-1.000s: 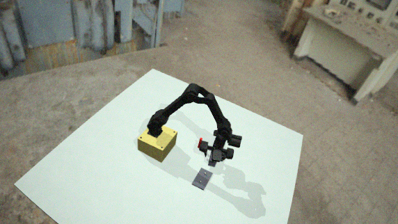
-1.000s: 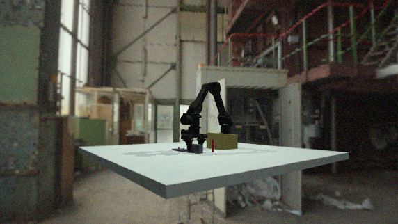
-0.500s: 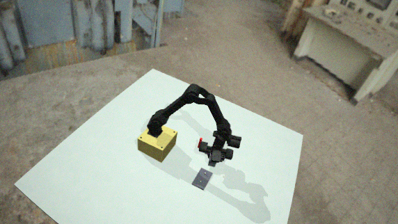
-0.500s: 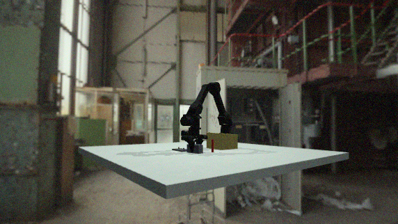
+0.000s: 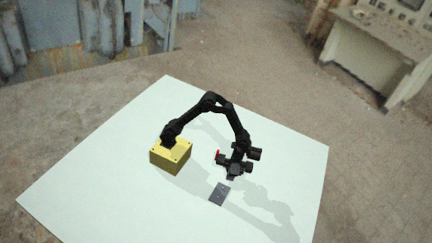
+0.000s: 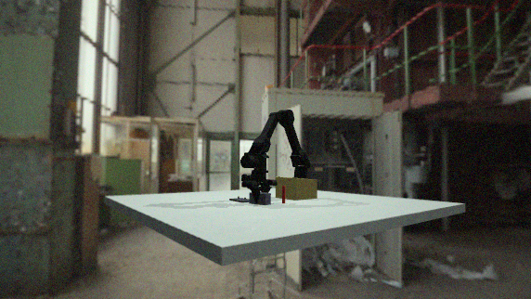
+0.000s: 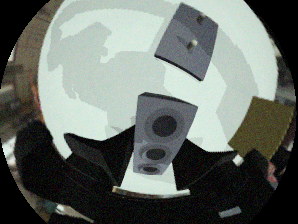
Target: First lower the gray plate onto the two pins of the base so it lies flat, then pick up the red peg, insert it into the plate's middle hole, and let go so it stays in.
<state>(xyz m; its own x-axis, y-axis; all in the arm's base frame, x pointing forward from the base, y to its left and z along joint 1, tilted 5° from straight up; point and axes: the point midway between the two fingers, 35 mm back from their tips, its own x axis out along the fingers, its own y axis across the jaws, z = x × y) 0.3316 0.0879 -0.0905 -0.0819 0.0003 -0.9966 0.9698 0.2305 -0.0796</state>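
The gray base lies 150 mm to the right of my gripper tip. Round my gripper tip: gray plate: 30 mm above; red peg: 110 mm behind, 40 mm to the left, 30 mm above.
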